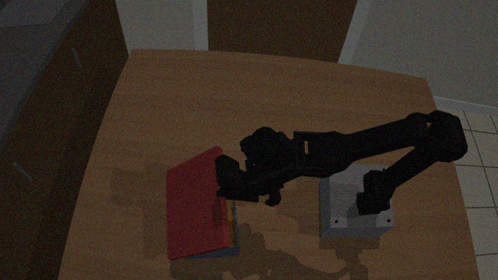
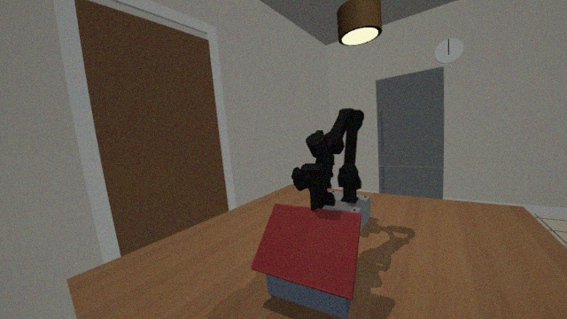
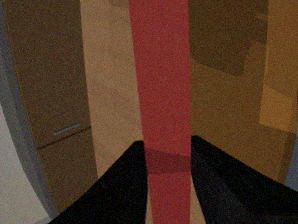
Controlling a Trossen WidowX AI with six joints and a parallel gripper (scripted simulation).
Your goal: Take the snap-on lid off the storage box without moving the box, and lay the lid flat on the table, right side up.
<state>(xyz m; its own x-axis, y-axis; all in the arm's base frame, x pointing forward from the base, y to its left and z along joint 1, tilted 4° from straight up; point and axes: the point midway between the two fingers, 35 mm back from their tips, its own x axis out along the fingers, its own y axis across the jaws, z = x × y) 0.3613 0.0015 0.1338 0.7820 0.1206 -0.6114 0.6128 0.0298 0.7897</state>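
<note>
Right now the red lid is 70 mm ahead of my gripper tip, 50 mm below it and 10 mm to the left of it. The rest, counted from my gripper tip: blue-grey storage box: 140 mm below, 40 mm ahead.
</note>
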